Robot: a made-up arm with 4 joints.
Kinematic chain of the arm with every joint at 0, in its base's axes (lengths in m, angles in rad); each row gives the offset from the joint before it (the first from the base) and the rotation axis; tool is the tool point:
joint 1: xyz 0 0 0.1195 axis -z
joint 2: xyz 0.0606 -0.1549 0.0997 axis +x
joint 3: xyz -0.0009 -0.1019 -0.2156 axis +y
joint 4: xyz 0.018 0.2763 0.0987 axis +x
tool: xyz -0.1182 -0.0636 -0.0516
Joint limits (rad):
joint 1: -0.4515..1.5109
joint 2: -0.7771..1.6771
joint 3: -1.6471..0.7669
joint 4: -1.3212..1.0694
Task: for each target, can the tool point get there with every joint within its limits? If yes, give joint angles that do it. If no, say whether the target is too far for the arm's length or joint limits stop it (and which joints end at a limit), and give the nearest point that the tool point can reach.
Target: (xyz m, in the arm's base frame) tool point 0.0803 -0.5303 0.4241
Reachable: no: joint limits stop it (at a limit: joint 2, joint 3, joint 4) | nearest point 0.0233 -0.1538 0.3315 | short by 0.392 m
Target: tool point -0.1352 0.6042 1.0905
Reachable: no: too far | nearest point -0.0168 0.1476 0.4408 | short by 0.803 m
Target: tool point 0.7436 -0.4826 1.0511
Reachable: no: too far | nearest point 0.1428 -0.0408 0.4408 | short by 0.964 m
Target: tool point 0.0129 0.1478 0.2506
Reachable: yes | joints 0.3372 1.0750 -0.4889 0.8316
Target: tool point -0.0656 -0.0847 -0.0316
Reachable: yes | joints -0.0635 -0.0751 -0.9412 -0.5564
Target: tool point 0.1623 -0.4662 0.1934
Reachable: no: joint limits stop it (at a limit: joint 1, joint 2) | nearest point 0.0529 -0.2746 -0.0299 | short by 0.314 m
